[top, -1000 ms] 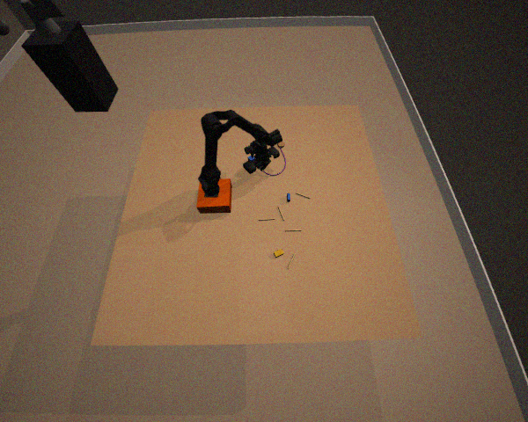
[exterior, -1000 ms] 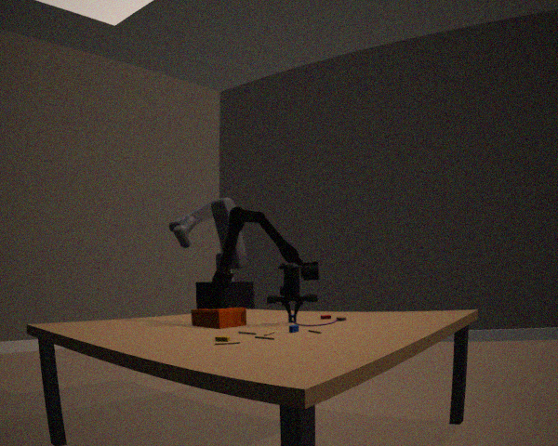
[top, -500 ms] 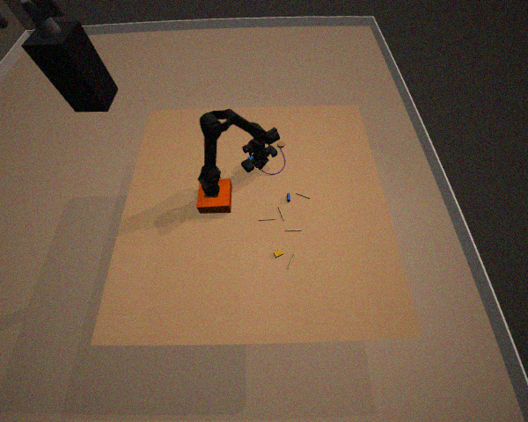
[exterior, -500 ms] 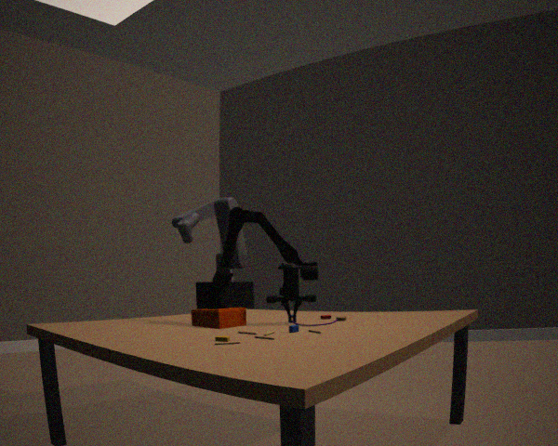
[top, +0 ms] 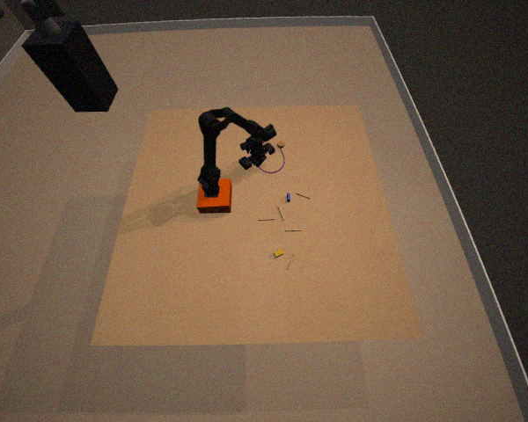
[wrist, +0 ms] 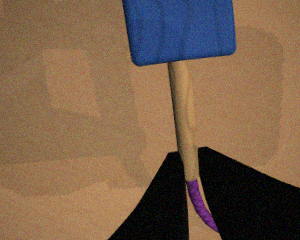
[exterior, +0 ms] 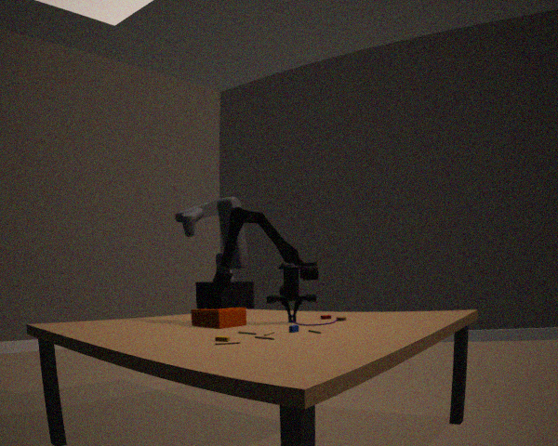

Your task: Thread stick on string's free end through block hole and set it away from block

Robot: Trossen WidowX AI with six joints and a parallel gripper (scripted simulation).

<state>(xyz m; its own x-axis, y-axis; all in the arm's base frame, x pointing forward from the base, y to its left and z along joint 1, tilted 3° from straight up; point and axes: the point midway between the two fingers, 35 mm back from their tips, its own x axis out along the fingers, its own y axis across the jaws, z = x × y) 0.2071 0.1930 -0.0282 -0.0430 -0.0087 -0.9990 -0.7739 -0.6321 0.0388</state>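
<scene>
Now: the red piece 19 cm to the left of my gripper tip, 2 cm ahead of it and 1 cm below it. Also, from my gripper tip: thin wooden stick 1 cm to the left, 1 cm behind; then yellow piece 47 cm to the right, 11 cm ahead, 1 cm below; then round wooden button 16 cm to the left, 12 cm ahead, 1 cm below.
</scene>
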